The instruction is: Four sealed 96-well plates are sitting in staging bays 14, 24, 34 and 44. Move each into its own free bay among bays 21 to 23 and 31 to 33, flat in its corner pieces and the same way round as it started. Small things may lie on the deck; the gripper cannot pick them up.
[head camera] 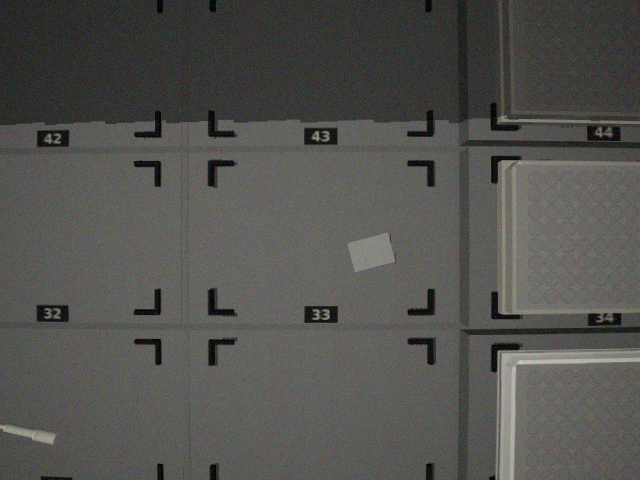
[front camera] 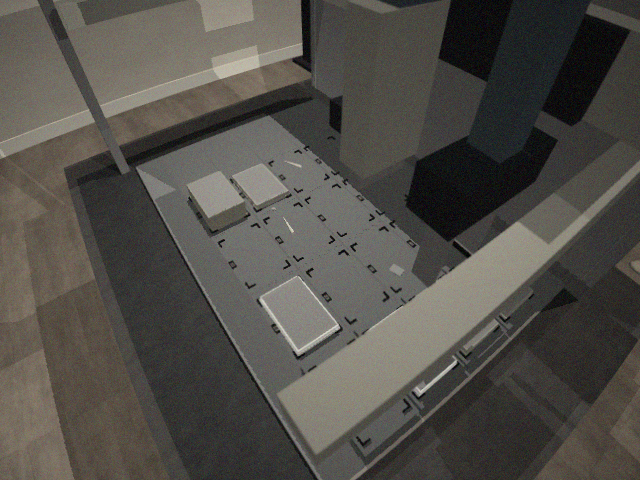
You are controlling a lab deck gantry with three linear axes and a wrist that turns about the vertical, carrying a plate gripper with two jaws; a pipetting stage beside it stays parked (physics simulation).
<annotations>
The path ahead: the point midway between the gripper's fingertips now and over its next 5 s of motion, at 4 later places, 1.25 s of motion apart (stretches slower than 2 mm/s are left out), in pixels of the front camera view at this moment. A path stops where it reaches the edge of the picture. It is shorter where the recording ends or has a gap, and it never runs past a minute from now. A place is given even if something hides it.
My gripper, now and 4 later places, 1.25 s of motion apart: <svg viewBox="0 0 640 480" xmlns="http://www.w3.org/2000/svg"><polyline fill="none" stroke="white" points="443,264 385,227 380,250 375,271 374,283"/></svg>
</annotations>
